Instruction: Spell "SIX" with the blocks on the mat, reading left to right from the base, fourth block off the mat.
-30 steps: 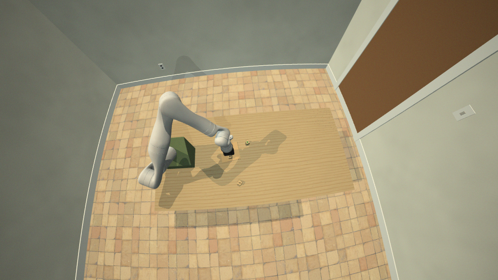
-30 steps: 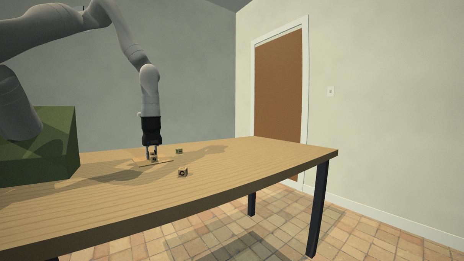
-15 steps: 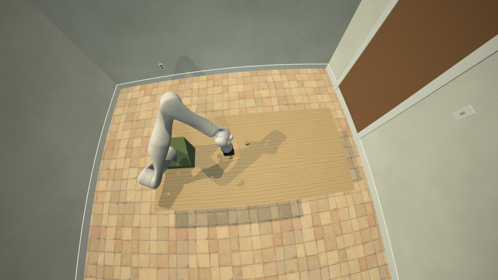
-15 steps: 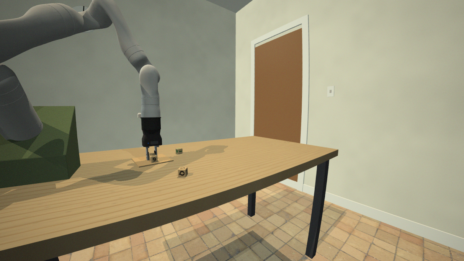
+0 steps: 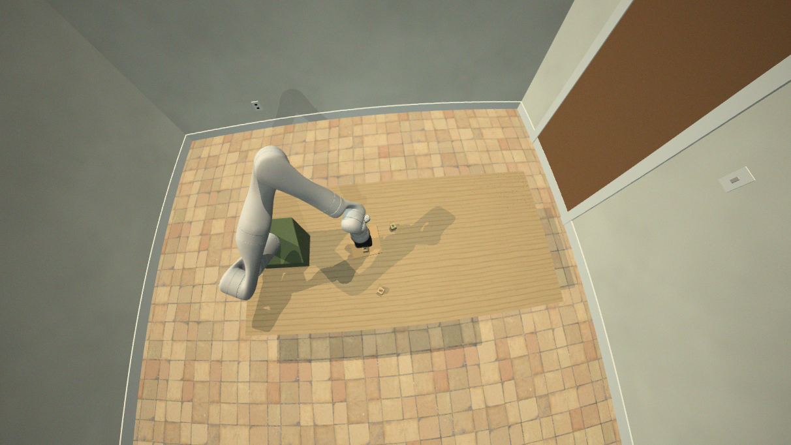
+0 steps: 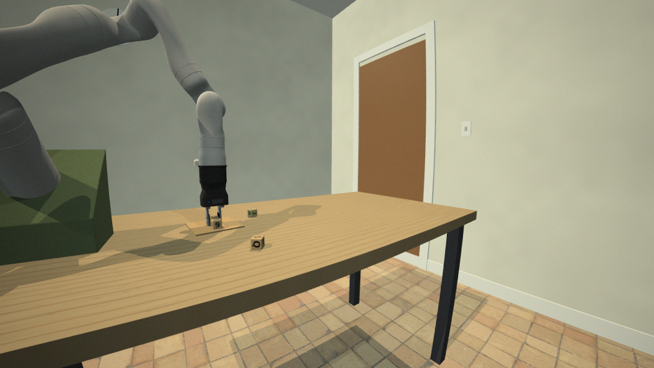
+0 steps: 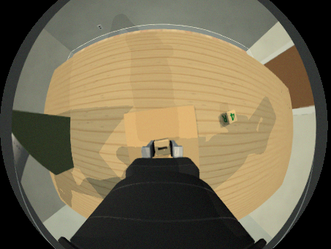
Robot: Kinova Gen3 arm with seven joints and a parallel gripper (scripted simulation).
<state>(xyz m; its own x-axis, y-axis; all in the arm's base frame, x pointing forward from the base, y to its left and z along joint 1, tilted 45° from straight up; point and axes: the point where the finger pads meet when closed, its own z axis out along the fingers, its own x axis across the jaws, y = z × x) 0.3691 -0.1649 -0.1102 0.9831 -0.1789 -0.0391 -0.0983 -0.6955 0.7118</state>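
Right now my hand is 2 cm above the tan mat. Also, from my hand: tan block (24 cm to the right, 2 cm ahead, 1 cm below).
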